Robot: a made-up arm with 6 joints.
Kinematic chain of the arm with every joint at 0, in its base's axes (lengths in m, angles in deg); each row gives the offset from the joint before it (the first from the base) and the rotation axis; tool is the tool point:
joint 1: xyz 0 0 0.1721 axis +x
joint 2: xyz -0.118 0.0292 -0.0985 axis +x
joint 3: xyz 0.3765 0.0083 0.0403 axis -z
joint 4: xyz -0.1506 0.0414 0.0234 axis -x
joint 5: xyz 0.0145 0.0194 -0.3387 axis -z
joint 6: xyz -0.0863 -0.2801 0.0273 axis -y
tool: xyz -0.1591 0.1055 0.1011
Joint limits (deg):
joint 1: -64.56..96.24
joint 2: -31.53..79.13
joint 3: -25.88..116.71
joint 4: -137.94..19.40
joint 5: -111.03..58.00
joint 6: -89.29..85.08
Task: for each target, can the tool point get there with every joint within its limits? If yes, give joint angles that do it. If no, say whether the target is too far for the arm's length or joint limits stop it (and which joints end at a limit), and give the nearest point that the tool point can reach.
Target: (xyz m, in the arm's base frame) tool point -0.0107 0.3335 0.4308
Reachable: yes | joints 69.40 3.79 47.93 -12.77 17.46 -5.37
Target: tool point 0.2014 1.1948 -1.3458
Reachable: no: too far | nearest point 0.2386 0.4511 -0.4010 | short by 1.203 m
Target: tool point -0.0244 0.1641 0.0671
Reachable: yes | joints 58.90 21.18 6.95 -3.76 -1.61 -40.82
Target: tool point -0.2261 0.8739 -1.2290
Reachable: no: too far | nearest point 0.0679 0.3709 -0.4225 | short by 0.995 m
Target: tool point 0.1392 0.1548 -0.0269
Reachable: yes | joints 15.81 16.06 -2.21 -49.41 -30.82 -58.34
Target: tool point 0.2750 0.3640 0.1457
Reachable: yes | joints 9.39 5.65 54.42 -106.76 21.19 -67.88
